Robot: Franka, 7 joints.
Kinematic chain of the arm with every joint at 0, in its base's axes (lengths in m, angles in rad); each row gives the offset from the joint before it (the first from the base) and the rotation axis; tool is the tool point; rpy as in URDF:
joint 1: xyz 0 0 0.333 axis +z
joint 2: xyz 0 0 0 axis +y
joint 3: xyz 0 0 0.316 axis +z
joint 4: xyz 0.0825 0 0 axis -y
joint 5: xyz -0.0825 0 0.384 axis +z
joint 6: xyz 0 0 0 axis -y
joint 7: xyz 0.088 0 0 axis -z
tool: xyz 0 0 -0.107 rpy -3.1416 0 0
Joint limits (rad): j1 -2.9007..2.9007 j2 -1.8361..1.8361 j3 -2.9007..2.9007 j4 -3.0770..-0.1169 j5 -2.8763..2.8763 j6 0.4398..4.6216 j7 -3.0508..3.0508
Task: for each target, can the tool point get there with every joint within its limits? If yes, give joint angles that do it. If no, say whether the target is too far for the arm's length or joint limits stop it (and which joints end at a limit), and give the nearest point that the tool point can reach.
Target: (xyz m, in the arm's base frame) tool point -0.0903 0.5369 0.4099
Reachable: yes | joints 0.6433 0.0870 1.2485 -2.3111 0.8864 3.2460 -2.5007
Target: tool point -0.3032 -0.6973 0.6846
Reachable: yes | joints -2.3290 1.4399 2.4067 -0.6732 -0.6388 2.1932 -1.1368
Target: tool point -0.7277 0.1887 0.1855
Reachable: yes | joints -0.8011 -1.0989 -2.3961 -1.3584 0.1706 2.4377 0.6165
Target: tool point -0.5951 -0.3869 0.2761
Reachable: yes | joints -2.3286 1.3028 -1.1046 -0.6785 -1.6232 4.1343 2.5696
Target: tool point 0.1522 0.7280 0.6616
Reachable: yes | joints 1.8495 0.6621 -0.8383 -1.1695 -0.0455 3.1270 0.8600
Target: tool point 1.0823 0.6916 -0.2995
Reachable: no: too far | nearest point 0.6485 0.4144 -0.0460 | short by 0.574 m
